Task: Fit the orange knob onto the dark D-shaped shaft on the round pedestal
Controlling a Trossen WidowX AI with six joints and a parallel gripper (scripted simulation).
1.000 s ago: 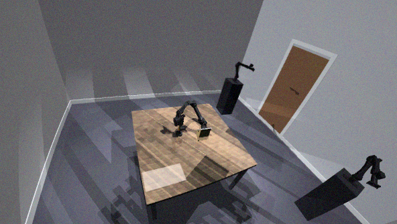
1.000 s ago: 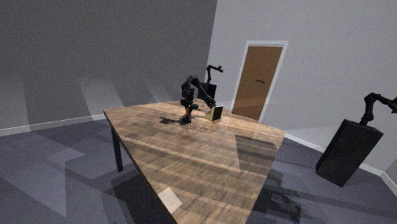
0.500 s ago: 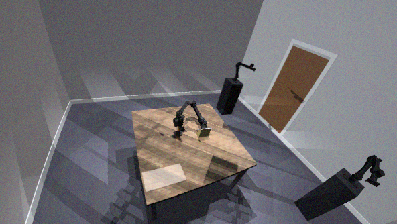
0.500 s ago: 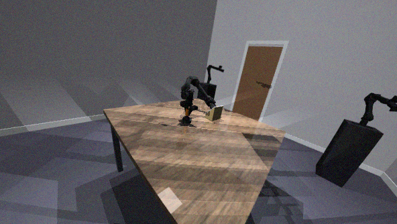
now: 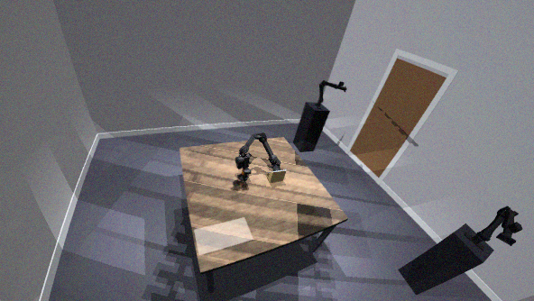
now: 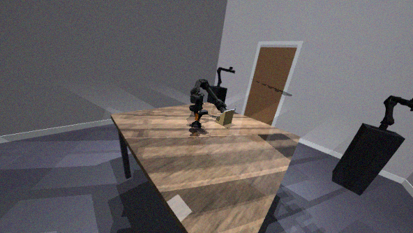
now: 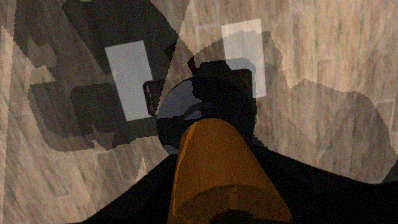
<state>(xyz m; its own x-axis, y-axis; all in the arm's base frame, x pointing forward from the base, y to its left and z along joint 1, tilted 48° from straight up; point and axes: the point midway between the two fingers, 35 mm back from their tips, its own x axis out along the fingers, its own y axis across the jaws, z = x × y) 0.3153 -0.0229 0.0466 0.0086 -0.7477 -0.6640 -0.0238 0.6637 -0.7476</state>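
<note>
Right now the orange knob is 2 cm above my gripper tip. Also, from my gripper tip: round pedestal 4 cm below.
</note>
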